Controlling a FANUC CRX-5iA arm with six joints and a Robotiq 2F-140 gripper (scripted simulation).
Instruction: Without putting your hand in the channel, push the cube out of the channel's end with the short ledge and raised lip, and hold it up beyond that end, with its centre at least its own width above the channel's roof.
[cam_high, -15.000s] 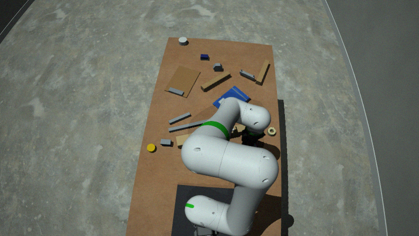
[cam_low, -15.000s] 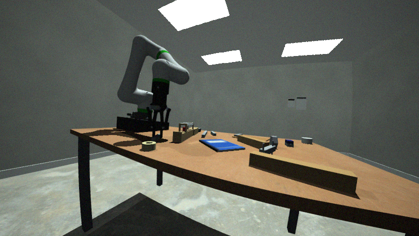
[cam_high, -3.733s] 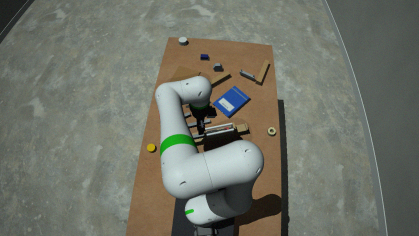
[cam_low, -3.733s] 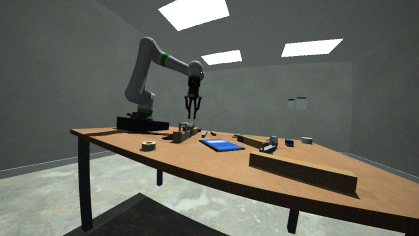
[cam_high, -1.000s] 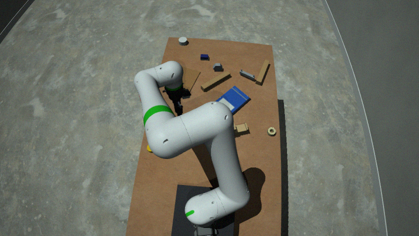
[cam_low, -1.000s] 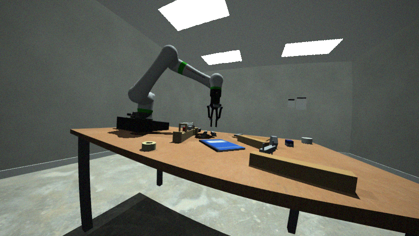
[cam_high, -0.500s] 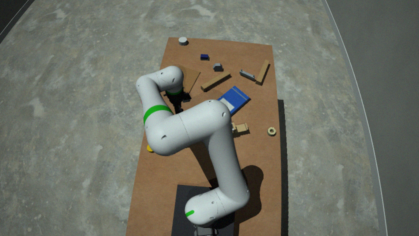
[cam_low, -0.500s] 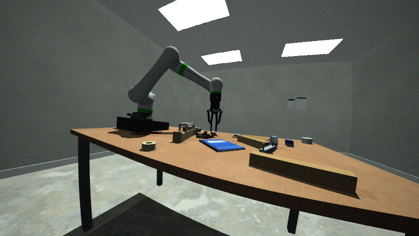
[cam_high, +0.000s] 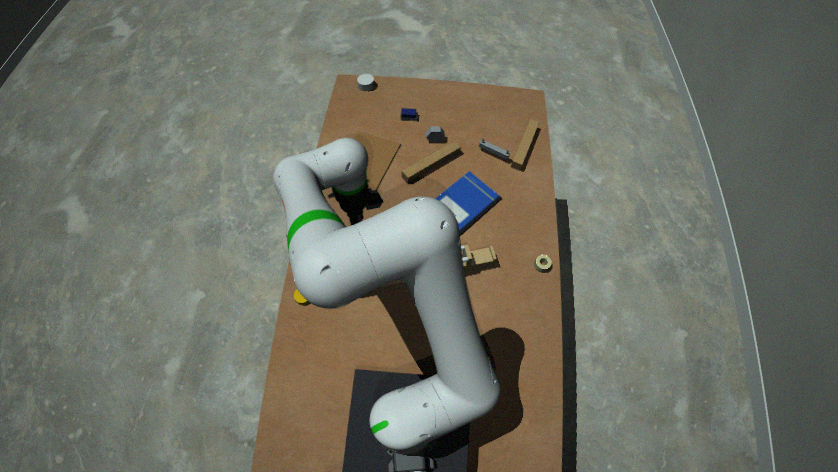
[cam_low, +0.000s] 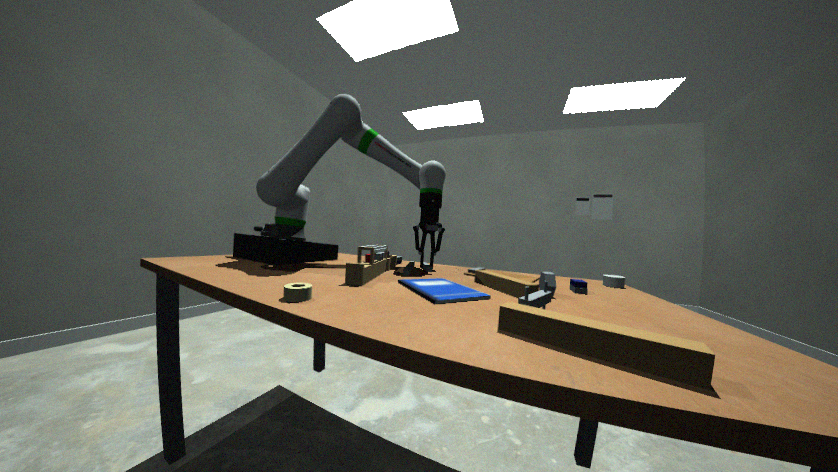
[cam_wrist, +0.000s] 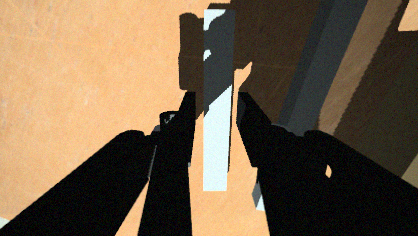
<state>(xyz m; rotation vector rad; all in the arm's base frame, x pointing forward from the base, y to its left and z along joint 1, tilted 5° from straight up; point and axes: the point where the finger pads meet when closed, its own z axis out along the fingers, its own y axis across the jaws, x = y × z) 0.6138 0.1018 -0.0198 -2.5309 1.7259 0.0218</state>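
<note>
My gripper is now 3 cm above the thin pale grey stick. Round my hand: short grey bar 15 cm behind, 12 cm to the right, 2 cm above; then yellow disc 19 cm behind, 18 cm to the left, 3 cm below; then wooden channel 23 cm to the right, 13 cm behind, 2 cm above.
</note>
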